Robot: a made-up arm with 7 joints. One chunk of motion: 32 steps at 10 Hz.
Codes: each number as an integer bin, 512 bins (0 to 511) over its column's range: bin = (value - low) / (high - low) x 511, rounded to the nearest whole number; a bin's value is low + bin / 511 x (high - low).
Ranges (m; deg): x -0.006..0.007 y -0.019..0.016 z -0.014..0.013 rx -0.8..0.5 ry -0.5..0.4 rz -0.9..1
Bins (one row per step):
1: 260 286 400 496 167 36
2: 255 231 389 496 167 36
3: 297 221 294 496 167 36
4: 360 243 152 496 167 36
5: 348 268 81 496 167 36
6: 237 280 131 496 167 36
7: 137 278 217 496 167 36
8: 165 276 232 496 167 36
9: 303 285 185 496 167 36
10: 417 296 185 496 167 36
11: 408 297 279 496 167 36
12: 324 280 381 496 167 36
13: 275 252 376 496 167 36
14: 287 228 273 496 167 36
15: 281 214 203 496 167 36
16: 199 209 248 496 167 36
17: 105 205 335 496 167 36
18: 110 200 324 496 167 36
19: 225 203 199 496 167 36
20: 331 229 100 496 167 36
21: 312 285 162 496 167 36
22: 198 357 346 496 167 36
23: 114 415 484 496 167 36
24: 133 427 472 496 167 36
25: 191 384 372 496 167 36
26: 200 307 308 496 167 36
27: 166 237 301 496 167 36
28: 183 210 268 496 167 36
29: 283 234 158 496 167 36
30: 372 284 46 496 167 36
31: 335 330 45 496 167 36
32: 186 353 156 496 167 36
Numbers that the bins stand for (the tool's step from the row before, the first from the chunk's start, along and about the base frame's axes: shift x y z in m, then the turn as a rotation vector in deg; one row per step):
1: 0.00061 0.00059 0.00714 0.462 -0.206 -0.766
2: 0.00049 -0.00318 0.00655 0.462 -0.206 -0.766
3: 0.00156 -0.00386 0.00153 0.462 -0.206 -0.766
4: 0.00316 -0.00236 -0.00597 0.462 -0.206 -0.766
5: 0.00285 -0.00064 -0.00972 0.462 -0.206 -0.766
6: 0.00003 0.00018 -0.00708 0.462 -0.206 -0.766
7: -0.00251 0.00004 -0.00253 0.462 -0.206 -0.766
8: -0.00180 -0.00010 -0.00174 0.462 -0.206 -0.766
9: 0.00171 0.00052 -0.00423 0.462 -0.206 -0.766
10: 0.00461 0.00127 -0.00423 0.462 -0.206 -0.766
11: 0.00438 0.00134 0.00074 0.462 -0.206 -0.766
12: 0.00224 0.00018 0.00613 0.462 -0.206 -0.766
13: 0.00100 -0.00174 0.00587 0.462 -0.206 -0.766
14: 0.00130 -0.00338 0.00042 0.462 -0.206 -0.766
15: 0.00115 -0.00434 -0.00327 0.462 -0.206 -0.766
16: -0.00094 -0.00468 -0.00090 0.462 -0.206 -0.766
17: -0.00333 -0.00496 0.00370 0.462 -0.206 -0.766
18: -0.00320 -0.00530 0.00312 0.462 -0.206 -0.766
19: -0.00028 -0.00510 -0.00349 0.462 -0.206 -0.766
20: 0.00242 -0.00332 -0.00872 0.462 -0.206 -0.766
21: 0.00194 0.00052 -0.00544 0.462 -0.206 -0.766
22: -0.00096 0.00545 0.00428 0.462 -0.206 -0.766
23: -0.00310 0.00942 0.01157 0.462 -0.206 -0.766
24: -0.00262 0.01025 0.01094 0.462 -0.206 -0.766
25: -0.00114 0.00730 0.00566 0.462 -0.206 -0.766
26: -0.00091 0.00203 0.00227 0.462 -0.206 -0.766
27: -0.00178 -0.00277 0.00190 0.462 -0.206 -0.766
28: -0.00134 -0.00462 0.00016 0.462 -0.206 -0.766
29: 0.00120 -0.00297 -0.00565 0.462 -0.206 -0.766
30: 0.00346 0.00045 -0.01157 0.462 -0.206 -0.766
31: 0.00252 0.00360 -0.01162 0.462 -0.206 -0.766
32: -0.00127 0.00518 -0.00576 0.462 -0.206 -0.766

